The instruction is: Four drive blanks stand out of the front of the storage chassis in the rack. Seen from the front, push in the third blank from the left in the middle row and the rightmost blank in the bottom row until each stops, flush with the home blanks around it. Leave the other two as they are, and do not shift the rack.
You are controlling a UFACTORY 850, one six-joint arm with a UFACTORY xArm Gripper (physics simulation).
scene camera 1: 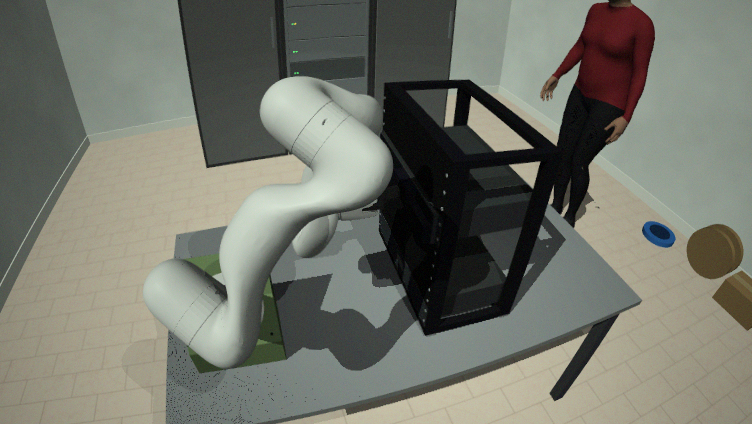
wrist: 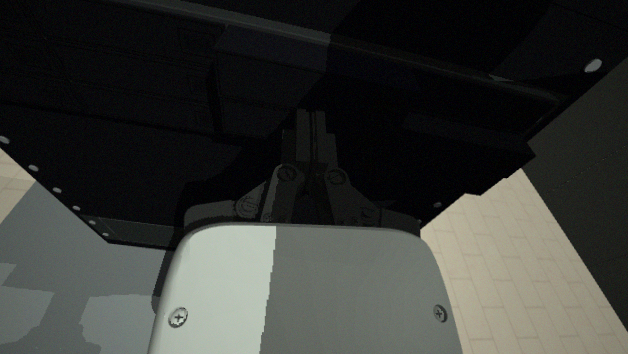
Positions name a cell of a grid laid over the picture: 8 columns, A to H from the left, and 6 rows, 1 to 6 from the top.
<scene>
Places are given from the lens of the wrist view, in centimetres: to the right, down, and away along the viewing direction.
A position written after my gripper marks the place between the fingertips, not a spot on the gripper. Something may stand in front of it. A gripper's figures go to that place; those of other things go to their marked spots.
my gripper (wrist: D3): 0, -3, 15
black rack (wrist: B3): -16, -5, 20
</scene>
